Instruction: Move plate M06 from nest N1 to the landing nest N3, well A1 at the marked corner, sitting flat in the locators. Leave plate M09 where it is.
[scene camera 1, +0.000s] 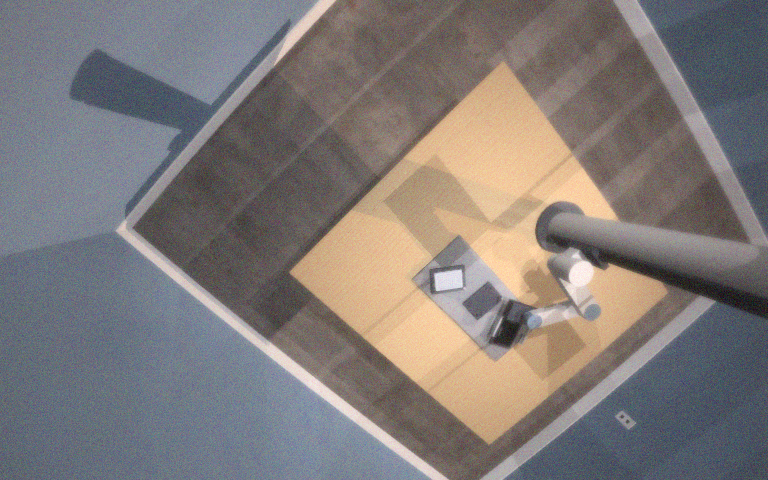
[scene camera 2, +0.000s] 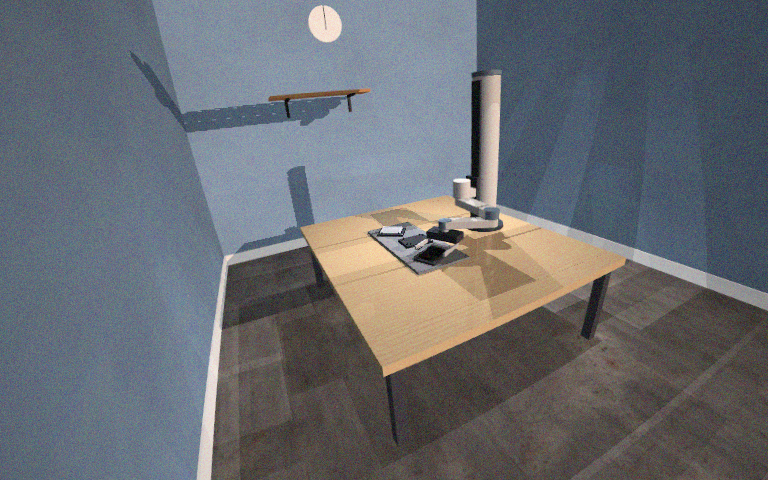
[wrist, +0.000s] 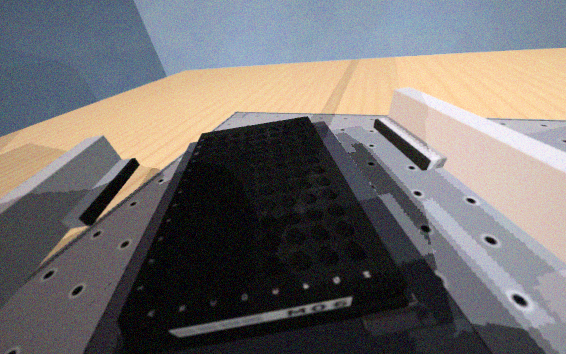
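Observation:
A black plate (scene camera 1: 508, 332) (scene camera 2: 432, 254) (wrist: 255, 210), labelled M06 in the wrist view, sits in a dark nest (wrist: 371, 212) near one end of the grey perforated board. My gripper (scene camera 1: 511, 328) (scene camera 2: 436, 249) (wrist: 254, 128) is open around it, one finger beyond each long side. In the wrist view, both pads stand apart from the plate, with a gap on each side. A white plate (scene camera 1: 448, 279) (scene camera 2: 391, 230) sits in a dark frame at the board's other end; its label is unreadable. An empty dark nest (scene camera 1: 482, 300) (scene camera 2: 411, 241) lies between them. Its number and marked corner are unreadable.
The grey board (scene camera 1: 460, 246) (scene camera 2: 417, 268) lies on the wooden table (scene camera 1: 509, 118) (scene camera 2: 385, 316). The arm's column (scene camera 1: 651, 243) (scene camera 2: 490, 141) rises beside the board, and the forearm (scene camera 1: 560, 313) (scene camera 2: 472, 224) reaches low from it. A wall shelf (scene camera 2: 320, 95) hangs behind.

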